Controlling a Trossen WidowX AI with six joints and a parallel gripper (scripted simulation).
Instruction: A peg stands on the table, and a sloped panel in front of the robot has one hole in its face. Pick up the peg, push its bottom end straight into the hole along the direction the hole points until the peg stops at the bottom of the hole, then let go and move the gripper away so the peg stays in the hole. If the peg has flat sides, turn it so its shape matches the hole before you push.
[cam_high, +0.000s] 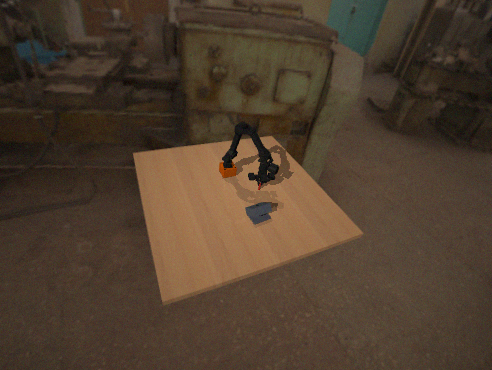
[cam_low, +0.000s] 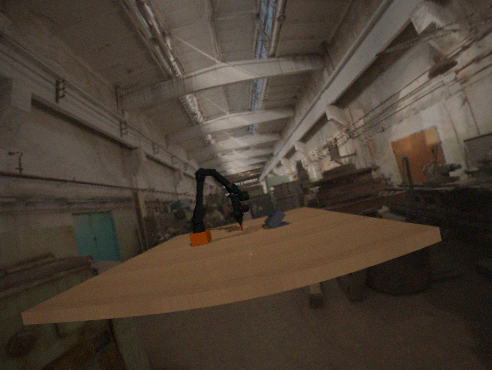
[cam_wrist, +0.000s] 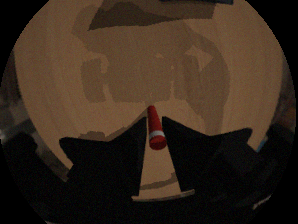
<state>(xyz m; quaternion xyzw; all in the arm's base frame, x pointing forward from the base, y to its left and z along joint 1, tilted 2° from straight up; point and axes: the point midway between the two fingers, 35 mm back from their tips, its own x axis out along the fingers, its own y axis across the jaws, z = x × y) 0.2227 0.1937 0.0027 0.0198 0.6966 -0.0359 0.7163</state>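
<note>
Right now the blue-grey sloped panel is 240 mm ahead of my gripper tip, 90 mm to the right of it and 10 mm above it.
</note>
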